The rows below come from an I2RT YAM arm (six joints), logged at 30 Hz.
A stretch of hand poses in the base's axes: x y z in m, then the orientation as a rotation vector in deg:
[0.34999, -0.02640, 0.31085, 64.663, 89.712, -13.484]
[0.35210, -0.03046, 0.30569, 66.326, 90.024, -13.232]
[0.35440, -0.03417, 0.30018, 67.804, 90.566, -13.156]
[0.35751, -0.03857, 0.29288, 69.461, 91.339, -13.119]
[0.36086, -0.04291, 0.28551, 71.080, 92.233, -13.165]
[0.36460, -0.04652, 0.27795, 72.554, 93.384, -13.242]
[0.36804, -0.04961, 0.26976, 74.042, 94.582, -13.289]
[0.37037, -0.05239, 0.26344, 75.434, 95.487, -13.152]
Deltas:
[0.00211, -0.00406, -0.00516, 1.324, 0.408, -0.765]
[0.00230, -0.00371, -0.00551, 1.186, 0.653, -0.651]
[0.00311, -0.00440, -0.00730, 1.358, 0.894, -0.686]
[0.00335, -0.00434, -0.00737, 1.330, 1.028, -0.651]
[0.00374, -0.00361, -0.00756, 1.309, 1.222, -0.476]
[0.00344, -0.00309, -0.00819, 1.348, 1.250, -0.450]
[0.00233, -0.00278, -0.00632, 1.275, 0.918, -0.428]

